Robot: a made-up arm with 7 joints. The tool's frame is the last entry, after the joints.
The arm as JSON. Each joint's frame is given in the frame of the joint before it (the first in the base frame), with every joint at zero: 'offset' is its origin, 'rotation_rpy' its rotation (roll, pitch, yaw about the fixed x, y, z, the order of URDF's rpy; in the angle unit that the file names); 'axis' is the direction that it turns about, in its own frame. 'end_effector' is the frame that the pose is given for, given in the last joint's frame.
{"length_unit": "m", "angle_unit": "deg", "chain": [
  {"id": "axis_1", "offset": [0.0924, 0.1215, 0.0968], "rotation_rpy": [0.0, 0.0, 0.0], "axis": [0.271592, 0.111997, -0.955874]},
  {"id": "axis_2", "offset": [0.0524, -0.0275, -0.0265], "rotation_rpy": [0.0, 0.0, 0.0], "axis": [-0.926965, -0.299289, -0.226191]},
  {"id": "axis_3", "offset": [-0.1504, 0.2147, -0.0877], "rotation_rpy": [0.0, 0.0, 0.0], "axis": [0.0, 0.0, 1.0]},
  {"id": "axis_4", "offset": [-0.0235, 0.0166, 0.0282], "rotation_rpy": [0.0, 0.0, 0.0], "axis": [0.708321, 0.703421, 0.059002]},
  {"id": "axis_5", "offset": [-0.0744, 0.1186, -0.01], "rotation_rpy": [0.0, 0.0, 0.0], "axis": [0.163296, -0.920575, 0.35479]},
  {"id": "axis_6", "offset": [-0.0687, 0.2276, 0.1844], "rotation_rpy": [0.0, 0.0, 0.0], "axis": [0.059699, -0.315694, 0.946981]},
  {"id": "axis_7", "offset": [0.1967, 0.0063, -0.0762], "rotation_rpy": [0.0, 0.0, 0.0], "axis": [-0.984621, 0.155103, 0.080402]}
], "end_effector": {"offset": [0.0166, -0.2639, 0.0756], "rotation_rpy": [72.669, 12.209, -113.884]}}
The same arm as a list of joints. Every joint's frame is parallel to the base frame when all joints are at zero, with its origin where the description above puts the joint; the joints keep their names.
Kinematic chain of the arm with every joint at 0, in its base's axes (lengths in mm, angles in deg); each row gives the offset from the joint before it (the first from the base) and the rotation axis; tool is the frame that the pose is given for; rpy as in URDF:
axis_1: xyz 92.4 121.5 96.8 axis 0.271592 0.111997 -0.955874
axis_2: xyz 52.4 -27.5 -26.5 axis -0.926965 -0.299289 -0.226191
axis_3: xyz -150.4 214.7 -87.7 axis +z
axis_4: xyz -23.5 16.6 28.2 axis 0.708321 0.703421 0.059002
axis_5: xyz -74.4 118.6 -10 axis 0.163296 -0.920575 0.35479
axis_6: xyz -68.7 227.6 184.4 axis 0.059699 -0.315694 0.946981
axis_7: xyz 196.7 6.3 -76.2 axis -0.984621 0.155103 0.080402
tool: xyz 16.6 -263.9 75.6 rpy 72.67 12.21 -113.88

